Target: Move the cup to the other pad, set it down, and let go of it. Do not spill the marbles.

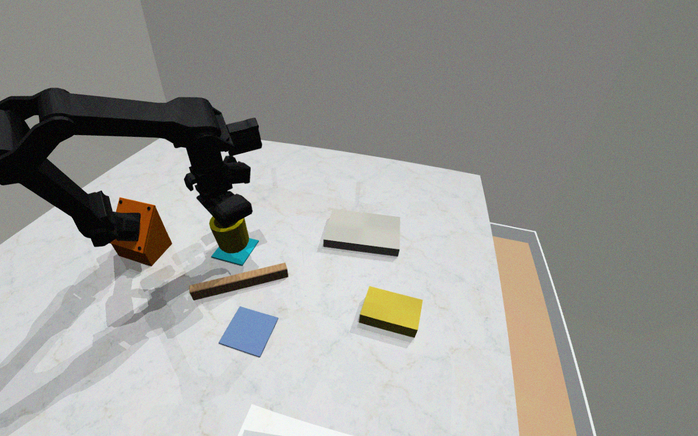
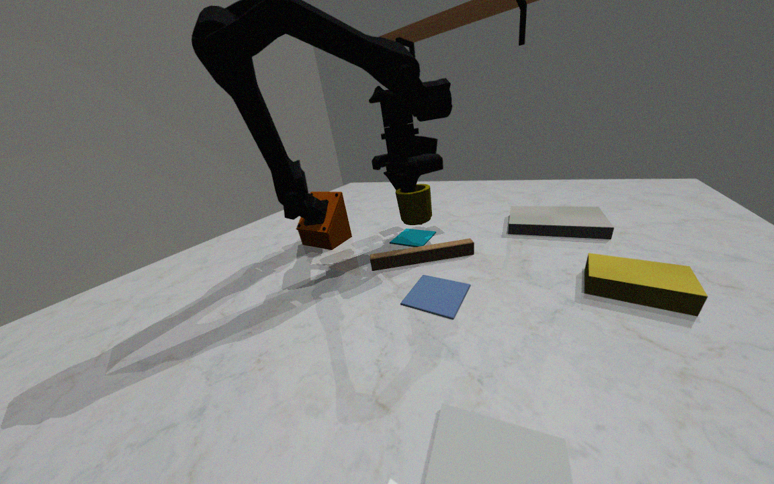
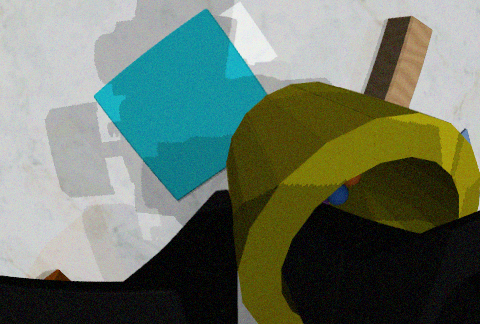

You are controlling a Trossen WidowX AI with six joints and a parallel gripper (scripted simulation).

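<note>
Right now the teal pad is 100 mm below my gripper tip, 20 mm to the left of it and 10 mm behind it. Round my gripper tip: wooden bar (90 mm below, 80 mm to the right, 50 mm ahead); yellow block (360 mm ahead, 110 mm to the right, 80 mm below); yellow cup (20 mm to the right, 20 mm ahead).
</note>
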